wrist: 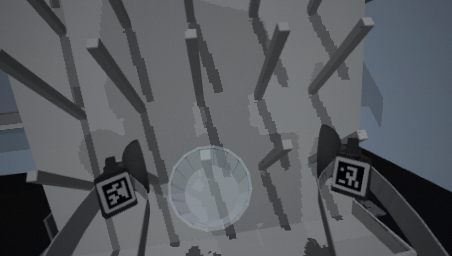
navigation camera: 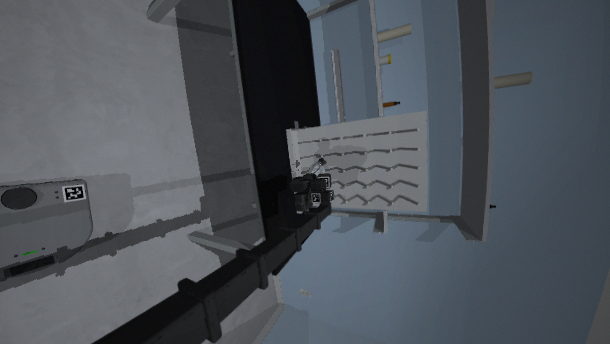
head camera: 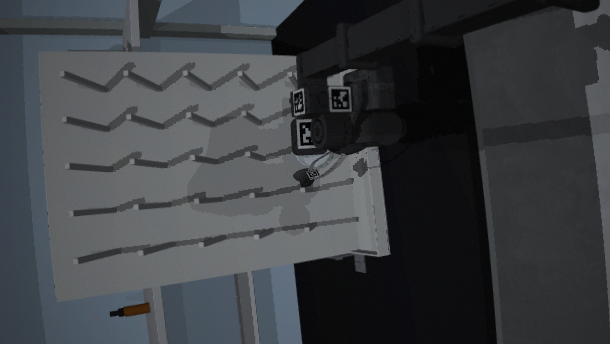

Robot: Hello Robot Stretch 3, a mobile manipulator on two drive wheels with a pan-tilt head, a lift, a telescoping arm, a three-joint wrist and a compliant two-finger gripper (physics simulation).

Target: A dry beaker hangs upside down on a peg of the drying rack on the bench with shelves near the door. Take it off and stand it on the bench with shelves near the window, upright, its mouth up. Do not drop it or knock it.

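Places are measured from the robot's base along level axes (x right, y back, z down), in metres.
Where they show: gripper, fingertip midpoint: (wrist: pixel 230 151); robot's base, origin of the base link: (navigation camera: pixel 20 197).
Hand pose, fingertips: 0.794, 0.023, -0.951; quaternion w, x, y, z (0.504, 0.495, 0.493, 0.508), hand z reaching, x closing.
Things, the pixels of their top centre, and the offset from my fingertips, as dx, dy, dz. "pt": a spot on its surface instead. Level surfaces: height alone.
- clear glass beaker, middle of its top: (wrist: pixel 205 140) (head camera: pixel 290 152) (navigation camera: pixel 326 171) +0.040, -0.024, +0.001
- rack's raised bottom tray, surface spot: (head camera: pixel 382 210) pt -0.004, -0.156, +0.181
- black bench top, its level: dz +0.189
- orange-handled item, surface spot: (head camera: pixel 136 310) (navigation camera: pixel 388 104) pt +0.312, -0.372, -0.300
- pale cylinder, surface spot: (navigation camera: pixel 395 33) pt +0.317, -0.766, -0.365
The clear glass beaker (head camera: pixel 308 160) (wrist: pixel 200 200) hangs on a low peg of the white drying rack (head camera: pixel 90 190) (navigation camera: pixel 422 122) (wrist: pixel 165 65). In the wrist view its round outline encloses a peg tip. My gripper (wrist: pixel 230 151) is open, with one finger to each side of the beaker and a gap on both sides, wider on the right. In the head view the wrist covers part of the beaker and one finger; the other fingertip shows beside it. The bench near the window cannot be made out.
The rack's raised bottom tray (head camera: pixel 382 210) is below the beaker. Other pegs stick out around the fingers. The black bench top (head camera: pixel 425 225) (navigation camera: pixel 280 75) lies beneath. An orange-handled item (head camera: pixel 136 310) (navigation camera: pixel 391 104) and a pale cylinder (navigation camera: pixel 395 33) stand on shelving beside the rack.
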